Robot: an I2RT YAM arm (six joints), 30 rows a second.
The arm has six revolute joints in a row. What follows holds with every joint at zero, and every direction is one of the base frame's. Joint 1 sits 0.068 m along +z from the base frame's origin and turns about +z. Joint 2 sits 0.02 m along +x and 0.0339 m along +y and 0.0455 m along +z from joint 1 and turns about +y. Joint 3 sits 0.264 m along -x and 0.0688 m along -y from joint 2 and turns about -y. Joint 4 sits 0.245 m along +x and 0.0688 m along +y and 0.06 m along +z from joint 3 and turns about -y. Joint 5 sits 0.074 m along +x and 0.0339 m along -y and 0.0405 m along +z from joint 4 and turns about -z. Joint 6 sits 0.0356 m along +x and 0.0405 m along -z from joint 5 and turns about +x. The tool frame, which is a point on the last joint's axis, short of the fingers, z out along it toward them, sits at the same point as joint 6; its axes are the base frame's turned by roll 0, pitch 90 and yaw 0 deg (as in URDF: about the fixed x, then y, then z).
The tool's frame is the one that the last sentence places.
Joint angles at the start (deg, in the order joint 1, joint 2, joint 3, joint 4, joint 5, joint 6):
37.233, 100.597, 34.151, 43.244, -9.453, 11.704
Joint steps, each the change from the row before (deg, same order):
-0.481, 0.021, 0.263, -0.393, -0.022, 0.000
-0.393, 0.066, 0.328, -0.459, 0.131, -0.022
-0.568, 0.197, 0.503, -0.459, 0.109, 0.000
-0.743, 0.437, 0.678, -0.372, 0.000, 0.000
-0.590, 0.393, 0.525, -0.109, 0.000, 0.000
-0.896, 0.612, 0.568, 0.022, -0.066, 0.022
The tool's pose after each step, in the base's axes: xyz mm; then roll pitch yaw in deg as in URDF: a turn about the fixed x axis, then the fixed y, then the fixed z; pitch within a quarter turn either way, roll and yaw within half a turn. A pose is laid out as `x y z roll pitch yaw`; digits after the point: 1 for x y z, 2 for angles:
254.9 197.7 129.8 147.39 62.34 -168.78
257.2 196.5 130.1 147.71 62.20 -169.01
260.7 195.0 130.5 147.93 62.08 -169.48
265.4 193.2 130.5 148.05 61.96 -170.11
269.2 191.7 130.5 148.03 61.98 -170.72
274.3 188.9 129.8 147.97 61.94 -171.63

